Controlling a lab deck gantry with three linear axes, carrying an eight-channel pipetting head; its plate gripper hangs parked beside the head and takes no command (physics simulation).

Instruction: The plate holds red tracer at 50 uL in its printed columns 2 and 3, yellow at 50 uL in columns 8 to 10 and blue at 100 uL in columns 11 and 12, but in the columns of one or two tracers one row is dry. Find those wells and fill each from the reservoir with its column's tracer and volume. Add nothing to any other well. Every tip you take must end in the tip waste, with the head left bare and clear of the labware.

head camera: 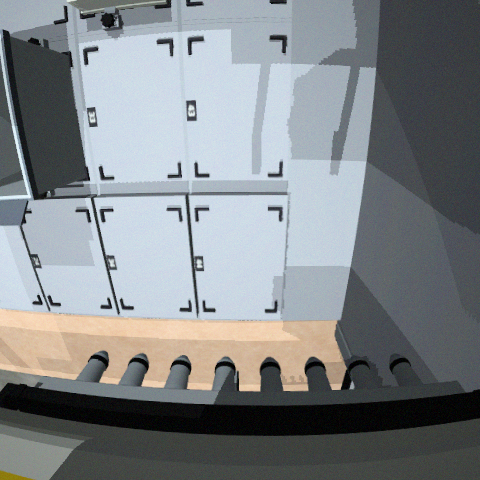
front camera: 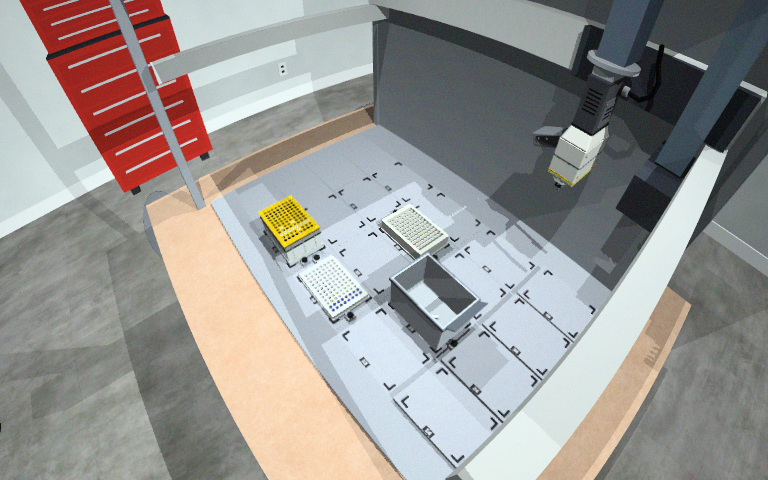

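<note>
The pipetting head (front camera: 573, 158) is raised over the back right of the deck, clear of the labware. Its eight nozzles (head camera: 247, 367) are bare. The plate gripper's dark body (front camera: 645, 195) hangs beside the head; its fingers cannot be made out. The white plate (front camera: 325, 277) sits near the deck's front edge, with blue in its near columns; other wells are too small to judge. The pale reservoir (front camera: 403, 224), with faint red marks, stands behind it; its edge (head camera: 120, 5) shows in the head view. The grey tip waste (front camera: 416, 316) (head camera: 47, 120) holds a pale tip.
A yellow-topped tip rack (front camera: 289, 221) stands at the deck's left, beyond the plate. The deck (front camera: 373, 362) (head camera: 145, 145) carries corner marks and numbered positions. A dark wall (front camera: 453, 130) (head camera: 425, 125) rises along the back. A red drawer cabinet (front camera: 135, 113) stands outside at the left.
</note>
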